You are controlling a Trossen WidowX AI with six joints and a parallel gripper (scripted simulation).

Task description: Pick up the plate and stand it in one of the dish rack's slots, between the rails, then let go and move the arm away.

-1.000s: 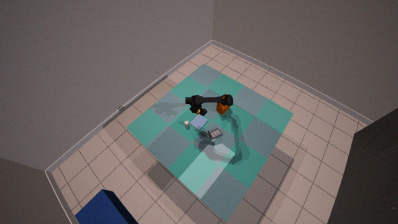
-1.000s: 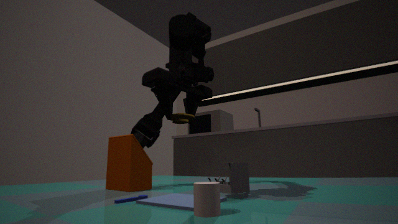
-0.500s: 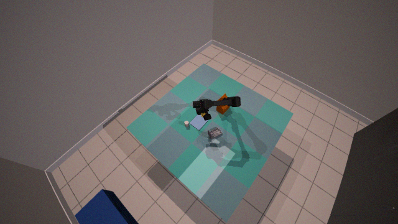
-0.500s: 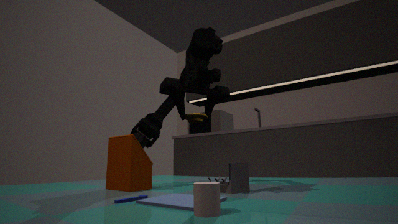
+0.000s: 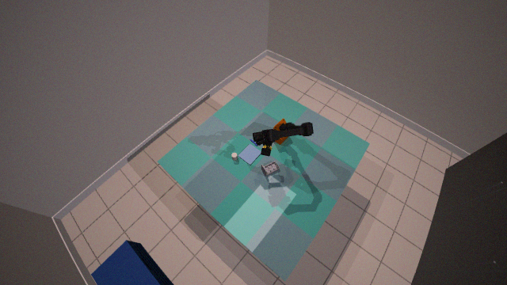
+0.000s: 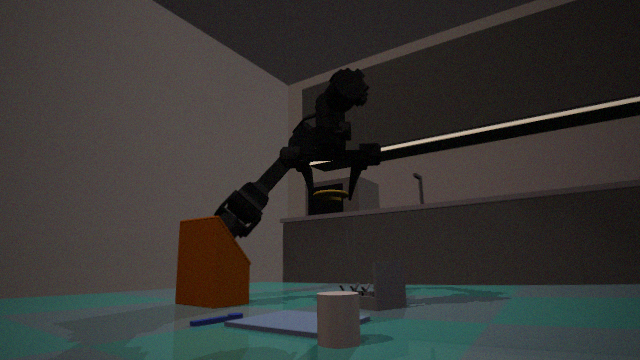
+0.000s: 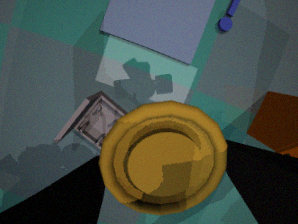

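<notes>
Now: gripper tip 170 mm above the grey dish rack, 70 mm to the right of it and 30 mm short of it. Also, from my gripper tip: yellow plate: 10 mm above; beige cup: 220 mm to the right, 170 mm below, 130 mm ahead.
</notes>
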